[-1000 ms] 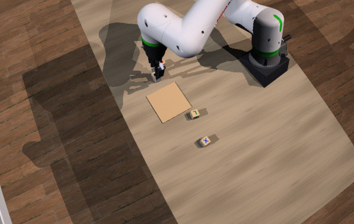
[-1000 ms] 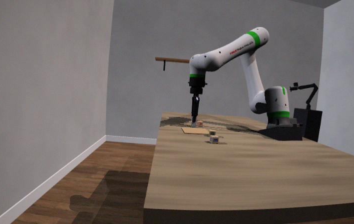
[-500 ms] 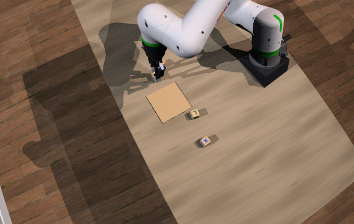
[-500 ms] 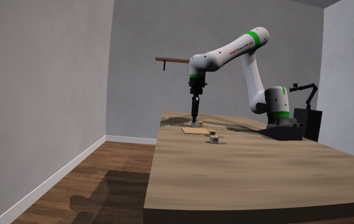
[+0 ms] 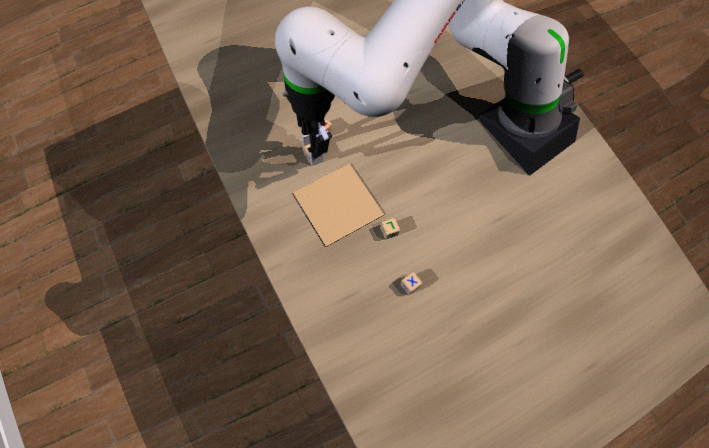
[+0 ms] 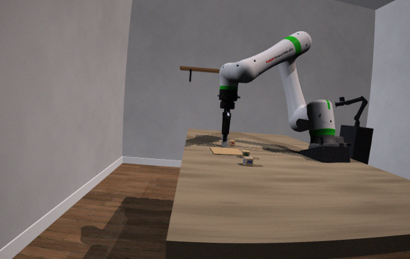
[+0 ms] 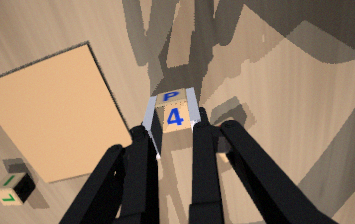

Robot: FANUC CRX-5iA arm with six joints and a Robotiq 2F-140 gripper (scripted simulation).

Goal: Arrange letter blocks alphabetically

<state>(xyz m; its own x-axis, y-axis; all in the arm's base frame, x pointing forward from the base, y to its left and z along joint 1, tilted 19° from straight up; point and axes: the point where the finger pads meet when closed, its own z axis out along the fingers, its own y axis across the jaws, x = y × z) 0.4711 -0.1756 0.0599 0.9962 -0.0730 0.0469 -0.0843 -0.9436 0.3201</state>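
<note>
Right now my hand is 2 cm above the 4 block. Round my hand: red K block 5 cm behind, 4 cm to the right, 2 cm below; L block 4 cm behind, 24 cm to the left, 2 cm below; tan mat 2 cm ahead, 13 cm to the left, 3 cm below.
</note>
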